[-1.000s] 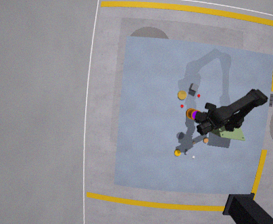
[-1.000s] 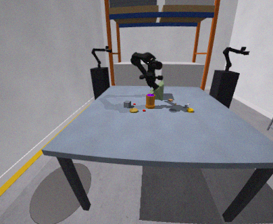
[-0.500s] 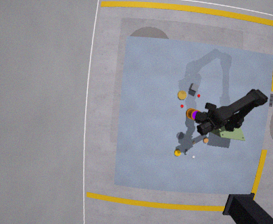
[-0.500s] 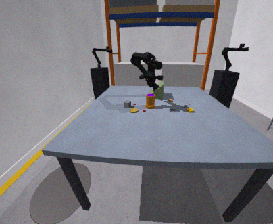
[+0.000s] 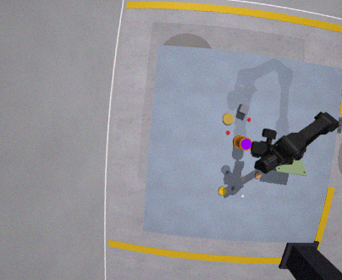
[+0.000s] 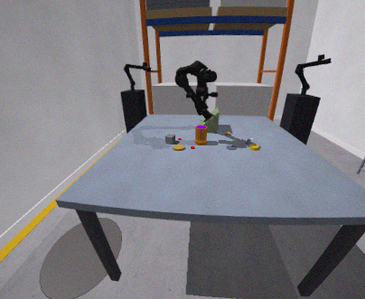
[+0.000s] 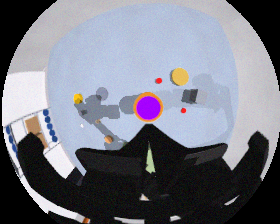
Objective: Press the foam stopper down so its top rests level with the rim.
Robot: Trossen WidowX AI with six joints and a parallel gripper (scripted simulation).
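Now: the purple foam stopper 160 mm below my hand. From my hand the other things lie so: grey disc 50 mm ahead, 200 mm to the left, 260 mm below; then grey cube 20 mm ahead, 210 mm to the right, 240 mm below; then small piece 170 mm behind, 200 mm to the left, 260 mm below.
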